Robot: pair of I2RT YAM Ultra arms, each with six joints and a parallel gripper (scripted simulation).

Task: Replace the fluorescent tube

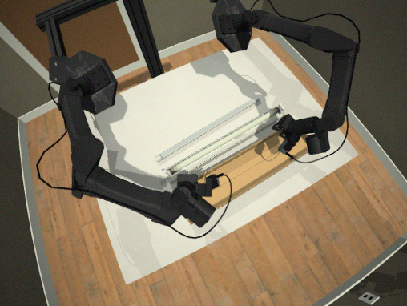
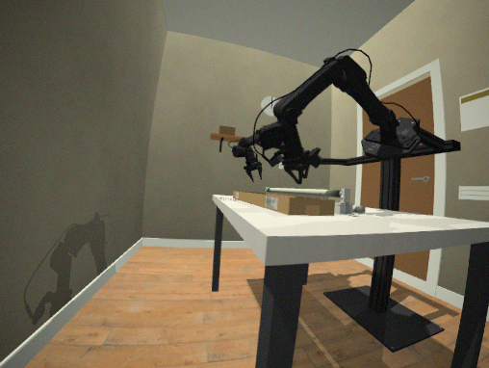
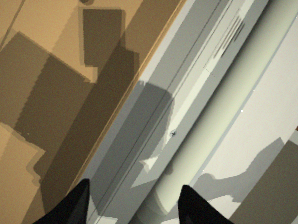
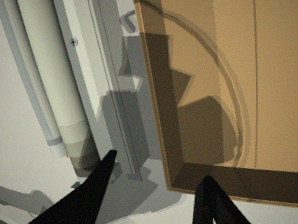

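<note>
The old fluorescent tube is 19 cm to the right of my left hand, 8 cm behind it and 4 cm below it. From my left hand the other things lie so: LED tube 22 cm to the right, 20 cm behind, 10 cm below; brown carton 17 cm to the right, 9 cm below, 7 cm ahead.
</note>
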